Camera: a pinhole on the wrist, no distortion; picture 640 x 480 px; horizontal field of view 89.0 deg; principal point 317.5 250.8 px. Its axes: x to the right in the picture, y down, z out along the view. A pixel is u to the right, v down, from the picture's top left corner.
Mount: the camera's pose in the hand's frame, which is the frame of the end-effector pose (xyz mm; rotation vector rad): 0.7 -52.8 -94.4 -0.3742 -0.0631 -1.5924
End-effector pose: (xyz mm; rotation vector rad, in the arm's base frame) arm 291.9 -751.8 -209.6 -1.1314 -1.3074 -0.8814
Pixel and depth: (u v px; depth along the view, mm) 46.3 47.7 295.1
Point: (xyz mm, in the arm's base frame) 502.5 -549.9 -373.8
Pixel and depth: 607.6 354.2 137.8
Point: 151.6 -720.4 -128.3
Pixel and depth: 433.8 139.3 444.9
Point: 106.0 -396.7 -293.1
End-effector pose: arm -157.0 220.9 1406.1 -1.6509 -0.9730 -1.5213
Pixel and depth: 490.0 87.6 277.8
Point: -142.6 472.3 1303.9
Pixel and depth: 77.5 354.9 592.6
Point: 452.7 261.5 1690.2
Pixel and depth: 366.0 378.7 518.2
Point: 36.8 572.3 1675.4
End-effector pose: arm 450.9 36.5 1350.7 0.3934 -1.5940 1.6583
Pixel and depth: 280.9 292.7 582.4
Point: 91.0 -285.2 1439.4
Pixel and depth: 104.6 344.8 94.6
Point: 407.3 80.3 1357.8
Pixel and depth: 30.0 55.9 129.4
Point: 410.3 20.5 1251.2
